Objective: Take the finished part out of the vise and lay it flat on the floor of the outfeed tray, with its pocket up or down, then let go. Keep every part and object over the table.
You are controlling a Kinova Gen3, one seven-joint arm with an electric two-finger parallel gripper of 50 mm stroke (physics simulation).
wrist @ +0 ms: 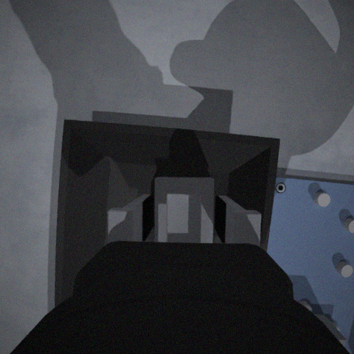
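The finished part (184, 185), a grey block with a rectangular pocket facing up, is inside the dark outfeed tray (59, 210). It looks level, and its near end is hidden behind the gripper body. My gripper (183, 210) is open, low inside the tray, with one finger on each side of the part and a narrow gap at each side. The contact between the part's underside and the tray floor is hidden. The vise does not show in the wrist view.
The tray walls stand close around the fingers. A blue board (295, 240) with several pale round pegs (323, 199) and a small ringed mark (280, 188) lies right of the tray. Large arm shadows fall across the grey table (25, 150) and into the tray.
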